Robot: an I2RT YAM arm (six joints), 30 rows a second.
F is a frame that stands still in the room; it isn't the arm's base.
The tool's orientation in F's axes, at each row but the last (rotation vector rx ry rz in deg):
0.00 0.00 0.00
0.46 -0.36 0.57
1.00 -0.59 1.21
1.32 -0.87 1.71
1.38 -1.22 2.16
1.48 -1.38 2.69
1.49 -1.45 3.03
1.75 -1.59 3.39
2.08 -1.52 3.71
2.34 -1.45 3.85
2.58 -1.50 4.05
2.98 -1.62 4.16
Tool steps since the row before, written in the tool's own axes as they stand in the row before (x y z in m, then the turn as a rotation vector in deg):
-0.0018 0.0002 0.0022 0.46 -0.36 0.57
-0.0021 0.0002 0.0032 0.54 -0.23 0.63
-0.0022 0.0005 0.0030 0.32 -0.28 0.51
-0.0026 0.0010 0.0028 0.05 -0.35 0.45
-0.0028 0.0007 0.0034 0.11 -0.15 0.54
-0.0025 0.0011 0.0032 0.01 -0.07 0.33
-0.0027 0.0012 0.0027 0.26 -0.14 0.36
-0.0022 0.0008 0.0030 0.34 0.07 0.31
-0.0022 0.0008 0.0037 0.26 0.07 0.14
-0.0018 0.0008 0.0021 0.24 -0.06 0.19
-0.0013 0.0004 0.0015 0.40 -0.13 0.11
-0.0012 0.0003 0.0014 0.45 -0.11 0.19
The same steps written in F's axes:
-0.0018 0.0002 0.0022 0.46 -0.36 0.57
-0.0021 0.0002 0.0032 0.54 -0.23 0.63
-0.0022 0.0004 0.0030 0.32 -0.28 0.51
-0.0027 0.0009 0.0028 0.05 -0.36 0.44
-0.0029 0.0005 0.0034 0.10 -0.16 0.54
-0.0026 0.0009 0.0032 0.01 -0.08 0.33
-0.0028 0.0010 0.0027 0.26 -0.14 0.36
-0.0023 0.0006 0.0030 0.33 0.08 0.32
-0.0023 0.0005 0.0037 0.25 0.08 0.15
-0.0019 0.0006 0.0021 0.24 -0.05 0.19
-0.0014 0.0002 0.0015 0.41 -0.11 0.12
-0.0013 0.0001 0.0014 0.45 -0.09 0.20

